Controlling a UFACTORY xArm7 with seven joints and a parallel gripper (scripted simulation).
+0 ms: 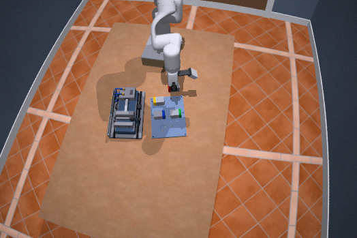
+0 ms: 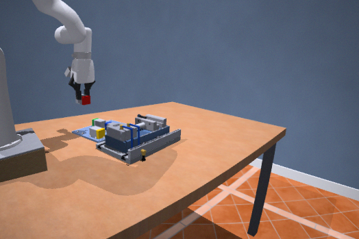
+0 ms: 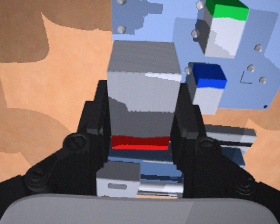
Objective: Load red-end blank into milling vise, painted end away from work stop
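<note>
Right now my hand is 2 cm above the red-ended blank. Round my hand: green-ended blank: 8 cm ahead, 3 cm to the left, 15 cm below; yellow-ended blank: 3 cm ahead, 8 cm to the right, 15 cm below; blue-ended blank: 12 cm ahead, 5 cm to the right, 15 cm below.
</note>
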